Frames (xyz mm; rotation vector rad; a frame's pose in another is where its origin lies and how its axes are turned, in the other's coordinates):
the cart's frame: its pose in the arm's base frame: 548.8 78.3 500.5 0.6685 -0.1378 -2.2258
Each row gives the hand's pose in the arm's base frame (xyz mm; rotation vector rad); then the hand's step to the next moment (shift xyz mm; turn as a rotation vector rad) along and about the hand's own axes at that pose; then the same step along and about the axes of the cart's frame.
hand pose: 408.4 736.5 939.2 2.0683 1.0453 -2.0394
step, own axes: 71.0 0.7 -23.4 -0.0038 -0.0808 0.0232
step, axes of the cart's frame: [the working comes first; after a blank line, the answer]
step, axes of the arm's base frame: 13.4 40.4 -61.5 -0.0593 0.0494 0.0337

-10.8 -37.3 -63.9 -0.0174 -0.0628 0.0532
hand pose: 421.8 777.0 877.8 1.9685 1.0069 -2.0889
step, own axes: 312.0 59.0 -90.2 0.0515 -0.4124 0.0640
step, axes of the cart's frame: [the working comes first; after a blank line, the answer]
step, axes of the arm's base frame: 56.5 112.9 -305.0 -0.2673 0.3055 0.1096

15.5 -132.0 -302.1 -0.1206 -0.3528 0.1944
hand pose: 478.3 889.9 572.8 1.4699 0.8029 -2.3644
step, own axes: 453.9 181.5 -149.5 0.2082 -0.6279 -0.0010
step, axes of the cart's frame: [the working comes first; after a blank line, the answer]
step, axes of the arm's base frame: -12.3 -27.5 -510.3 -0.3934 0.5315 0.0187

241.0 -144.7 -427.0 -0.1768 -0.6183 0.1549
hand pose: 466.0 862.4 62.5 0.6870 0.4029 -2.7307
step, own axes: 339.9 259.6 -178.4 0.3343 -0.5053 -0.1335
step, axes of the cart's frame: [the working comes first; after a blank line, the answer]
step, axes of the arm's base frame: -122.4 -250.8 -370.0 -0.4023 0.4367 -0.1798

403.9 -23.3 -226.0 -0.0199 -0.6201 0.0004
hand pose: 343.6 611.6 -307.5 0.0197 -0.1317 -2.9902
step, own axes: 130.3 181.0 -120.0 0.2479 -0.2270 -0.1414
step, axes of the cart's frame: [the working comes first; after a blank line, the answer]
step, axes of the arm's base frame: -99.9 -208.0 -104.4 -0.2758 0.1746 -0.1625

249.0 43.4 -15.2 0.0930 -0.3521 -0.0192
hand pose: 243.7 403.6 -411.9 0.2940 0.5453 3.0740
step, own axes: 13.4 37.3 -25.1 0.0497 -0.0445 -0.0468
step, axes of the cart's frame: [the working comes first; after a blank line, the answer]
step, axes of the arm's base frame: -16.8 -43.1 -8.0 -0.0587 0.0278 -0.0493

43.7 15.7 6.6 0.0327 -0.0730 -0.0156
